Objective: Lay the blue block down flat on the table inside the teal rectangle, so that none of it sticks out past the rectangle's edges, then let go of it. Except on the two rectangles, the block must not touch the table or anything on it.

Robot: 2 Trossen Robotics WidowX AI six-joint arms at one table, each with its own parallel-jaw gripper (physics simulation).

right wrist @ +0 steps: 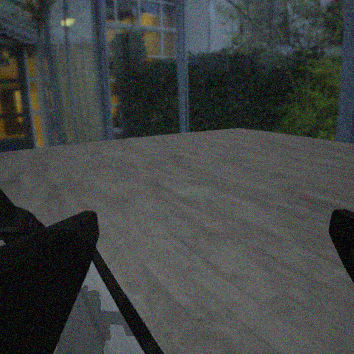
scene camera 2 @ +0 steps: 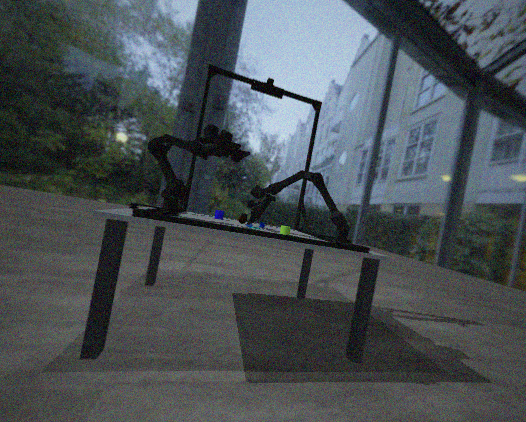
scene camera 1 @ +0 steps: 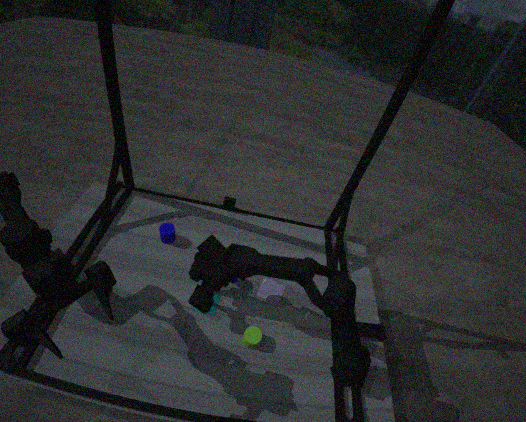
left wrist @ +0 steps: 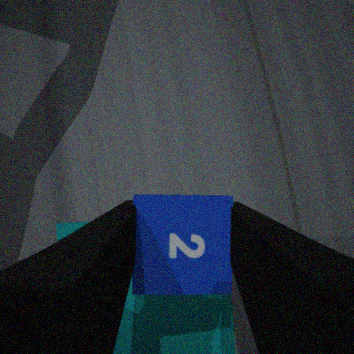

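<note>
My right gripper is open and holds nothing, and I can see it in the right wrist view. My left gripper is in view too, and the left wrist view shows it as well. A teal rectangle is also in sight.
</note>
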